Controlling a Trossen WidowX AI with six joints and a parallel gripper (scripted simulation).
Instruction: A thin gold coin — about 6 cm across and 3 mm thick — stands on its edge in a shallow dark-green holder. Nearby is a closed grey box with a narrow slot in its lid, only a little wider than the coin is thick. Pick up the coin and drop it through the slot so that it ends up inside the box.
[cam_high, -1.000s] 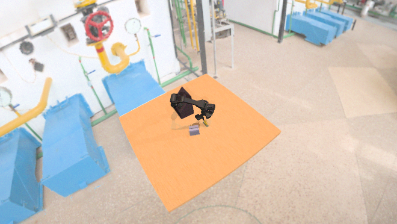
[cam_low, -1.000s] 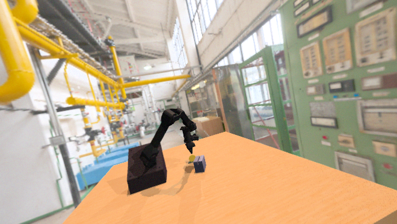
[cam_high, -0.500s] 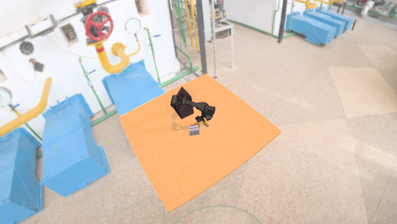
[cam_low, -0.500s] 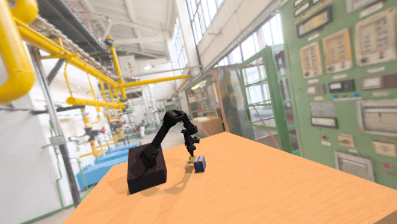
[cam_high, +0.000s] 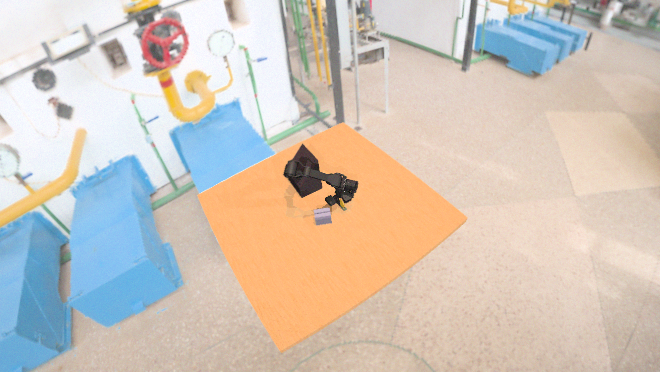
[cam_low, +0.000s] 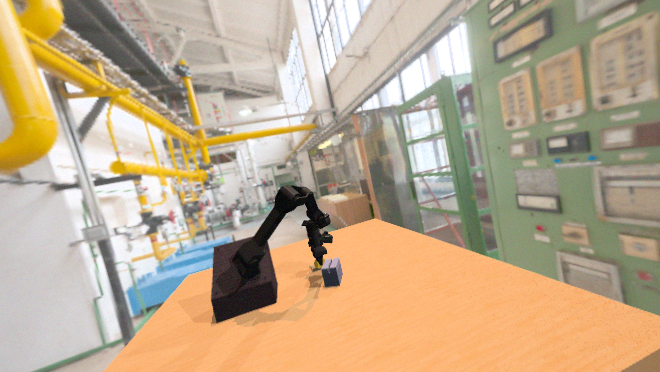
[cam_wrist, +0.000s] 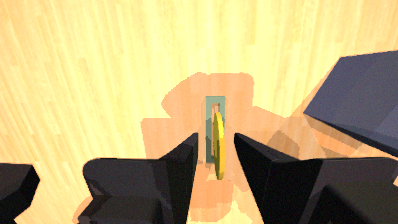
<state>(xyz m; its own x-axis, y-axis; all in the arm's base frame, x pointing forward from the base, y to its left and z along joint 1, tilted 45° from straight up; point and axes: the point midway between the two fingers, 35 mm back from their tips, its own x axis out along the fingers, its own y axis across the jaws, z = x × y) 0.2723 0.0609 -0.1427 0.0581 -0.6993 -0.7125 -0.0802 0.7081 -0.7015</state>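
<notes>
My gripper tip is 1 cm below the gold coin.
</notes>
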